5 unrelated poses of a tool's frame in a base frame.
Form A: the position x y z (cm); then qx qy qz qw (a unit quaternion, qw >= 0).
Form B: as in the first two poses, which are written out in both.
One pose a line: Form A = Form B
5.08, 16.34, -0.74, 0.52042, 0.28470, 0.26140, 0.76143 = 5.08, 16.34, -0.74, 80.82, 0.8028, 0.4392, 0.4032
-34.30, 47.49, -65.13, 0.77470, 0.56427, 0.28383, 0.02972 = -34.30, 47.49, -65.13, 176.59, 0.7750, 0.5645, 0.2840
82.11, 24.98, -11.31, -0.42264, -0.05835, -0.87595, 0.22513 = 82.11, 24.98, -11.31, 153.98, -0.4338, -0.0599, -0.8990
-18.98, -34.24, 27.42, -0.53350, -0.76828, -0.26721, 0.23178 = -18.98, -34.24, 27.42, 153.20, -0.5484, -0.7898, -0.2747
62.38, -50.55, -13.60, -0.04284, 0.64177, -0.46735, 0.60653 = 62.38, -50.55, -13.60, 105.32, -0.0539, 0.8072, -0.5878
